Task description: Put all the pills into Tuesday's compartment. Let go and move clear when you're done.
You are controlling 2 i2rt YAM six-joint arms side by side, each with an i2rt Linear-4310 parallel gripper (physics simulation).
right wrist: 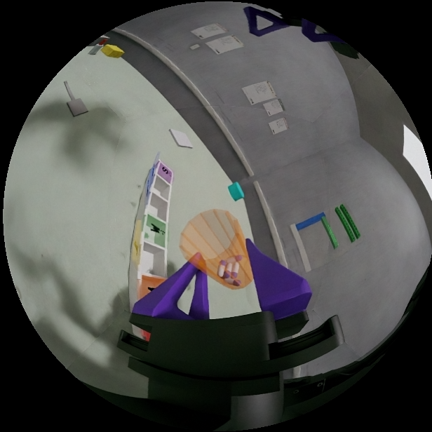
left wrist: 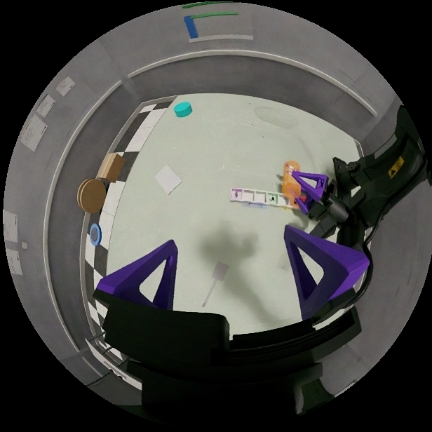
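My right gripper (left wrist: 288, 178) (right wrist: 223, 250) is shut on a see-through orange pill bottle (left wrist: 291, 169) (right wrist: 207, 230). Several purple-and-white pills (right wrist: 230, 270) show inside it. The white pill organizer (left wrist: 260, 203) (right wrist: 160, 197) is beside the bottle in the right wrist view. Its purple (right wrist: 165, 171), green (right wrist: 156, 230) and orange (right wrist: 151, 284) lids are down; blue lids and a yellow lid (right wrist: 136, 242) hang open. No pills can be made out in the open compartment by the yellow lid; part of the organizer is hidden behind the right finger. My left gripper (left wrist: 228, 238) (right wrist: 275, 33) is open, empty and away from the organizer.
A white square (left wrist: 168, 179) (right wrist: 180, 138), a teal round piece (left wrist: 183, 109) (right wrist: 236, 191) and a grey spatula-like piece (left wrist: 219, 271) (right wrist: 77, 107) are on the table. A yellow block (right wrist: 113, 51) is at its far edge. Brown discs (left wrist: 92, 195) and a box (left wrist: 111, 167) are at the left.
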